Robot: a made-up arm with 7 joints.
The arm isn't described. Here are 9 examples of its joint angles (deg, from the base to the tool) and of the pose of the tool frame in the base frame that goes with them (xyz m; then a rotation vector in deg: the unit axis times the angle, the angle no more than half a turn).
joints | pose
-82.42 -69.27 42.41 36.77 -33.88 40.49 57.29 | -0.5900 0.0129 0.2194 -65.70 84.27 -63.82
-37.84 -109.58 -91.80 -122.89 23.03 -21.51 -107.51 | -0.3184 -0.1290 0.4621 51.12 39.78 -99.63
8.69 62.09 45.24 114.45 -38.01 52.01 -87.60 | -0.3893 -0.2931 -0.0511 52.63 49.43 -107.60
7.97 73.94 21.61 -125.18 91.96 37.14 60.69 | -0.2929 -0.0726 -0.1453 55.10 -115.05 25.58
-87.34 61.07 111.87 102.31 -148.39 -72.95 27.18 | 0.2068 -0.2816 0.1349 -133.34 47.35 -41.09
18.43 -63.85 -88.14 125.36 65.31 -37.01 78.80 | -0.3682 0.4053 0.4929 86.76 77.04 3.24
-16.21 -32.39 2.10 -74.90 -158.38 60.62 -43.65 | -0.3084 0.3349 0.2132 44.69 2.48 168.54
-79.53 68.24 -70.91 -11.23 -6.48 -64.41 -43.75 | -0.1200 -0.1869 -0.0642 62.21 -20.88 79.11
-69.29 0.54 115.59 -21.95 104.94 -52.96 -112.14 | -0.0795 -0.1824 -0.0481 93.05 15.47 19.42
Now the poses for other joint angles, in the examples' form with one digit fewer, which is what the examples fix.
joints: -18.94 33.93 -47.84 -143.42 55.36 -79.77 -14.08
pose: -0.366 0.129 0.048 -35.7 145.0 -4.5
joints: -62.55 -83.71 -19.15 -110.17 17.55 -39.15 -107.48
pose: -0.387 -0.029 0.590 27.5 -52.5 -40.0
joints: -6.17 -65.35 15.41 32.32 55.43 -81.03 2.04
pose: -0.346 0.602 0.295 58.5 -15.4 -15.1
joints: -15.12 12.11 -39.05 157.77 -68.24 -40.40 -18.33
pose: -0.409 0.245 -0.088 -30.3 90.8 -118.3
